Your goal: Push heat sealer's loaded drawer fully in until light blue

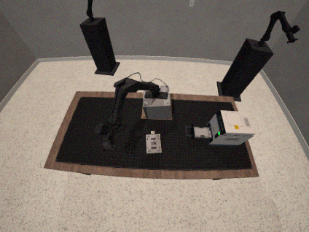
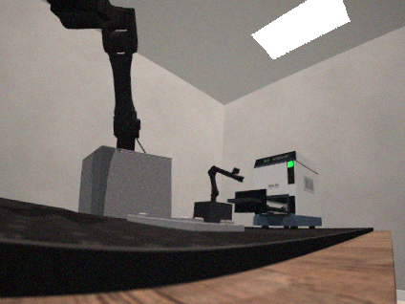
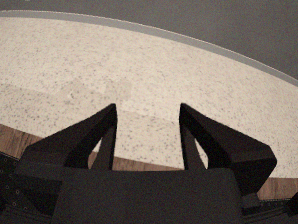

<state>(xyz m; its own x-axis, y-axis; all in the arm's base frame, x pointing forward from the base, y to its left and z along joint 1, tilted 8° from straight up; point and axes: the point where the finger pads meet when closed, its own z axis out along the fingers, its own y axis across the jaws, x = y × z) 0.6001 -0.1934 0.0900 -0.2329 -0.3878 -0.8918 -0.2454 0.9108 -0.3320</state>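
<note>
My gripper is now 37 cm past the sealer drawer, 61 cm to the right of it and 17 cm above it.
</note>
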